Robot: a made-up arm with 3 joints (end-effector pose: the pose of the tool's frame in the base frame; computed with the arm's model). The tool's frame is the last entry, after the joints. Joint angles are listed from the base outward.
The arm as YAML. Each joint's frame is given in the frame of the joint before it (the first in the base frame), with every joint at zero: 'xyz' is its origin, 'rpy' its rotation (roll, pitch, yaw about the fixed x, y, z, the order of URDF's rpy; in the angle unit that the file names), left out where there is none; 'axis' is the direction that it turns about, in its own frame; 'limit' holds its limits. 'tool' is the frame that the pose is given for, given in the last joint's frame.
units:
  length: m
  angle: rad
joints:
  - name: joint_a
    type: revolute
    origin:
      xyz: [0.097, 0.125, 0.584]
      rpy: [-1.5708, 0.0, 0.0]
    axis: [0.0, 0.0, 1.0]
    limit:
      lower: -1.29
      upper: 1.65
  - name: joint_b
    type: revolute
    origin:
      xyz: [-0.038, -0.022, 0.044]
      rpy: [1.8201, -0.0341, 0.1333]
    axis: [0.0, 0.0, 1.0]
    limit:
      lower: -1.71
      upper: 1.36
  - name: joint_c
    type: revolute
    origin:
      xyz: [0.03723, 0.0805, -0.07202]
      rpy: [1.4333, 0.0, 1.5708]
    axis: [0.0, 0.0, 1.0]
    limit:
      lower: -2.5
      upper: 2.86
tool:
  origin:
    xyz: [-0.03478, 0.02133, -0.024]
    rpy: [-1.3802, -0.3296, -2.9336]
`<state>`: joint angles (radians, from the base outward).
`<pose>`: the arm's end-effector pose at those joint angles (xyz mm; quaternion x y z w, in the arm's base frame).
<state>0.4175 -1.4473 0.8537</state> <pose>62.0 182.4 522.9 -0.1438 0.9456 -0.0397 0.2890</pose>
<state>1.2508 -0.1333 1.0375</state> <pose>30.0 233.6 592.7 -0.2268 0.7733 0.5566 0.2021</pose>
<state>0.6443 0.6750 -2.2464</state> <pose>6.0 278.9 647.9 0.8059 -0.0723 0.4429 0.3862</pose>
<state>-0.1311 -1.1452 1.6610</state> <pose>119.4 207.4 494.8 -0.0971 0.5299 0.0278 0.8420</pose>
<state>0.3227 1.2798 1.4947</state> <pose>-20.4 226.4 552.8 -0.4051 -0.0026 0.8182 0.4080</pose>
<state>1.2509 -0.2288 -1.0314</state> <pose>95.7 253.1 601.5 0.7061 -0.3796 -0.2830 0.5265</pose>
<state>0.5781 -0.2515 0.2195</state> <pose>59.0 221.6 571.6 -0.6063 0.7273 0.2965 0.1246</pose>
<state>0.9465 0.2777 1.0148</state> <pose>23.4 237.4 589.6 -0.3490 0.5843 0.6448 0.3479</pose>
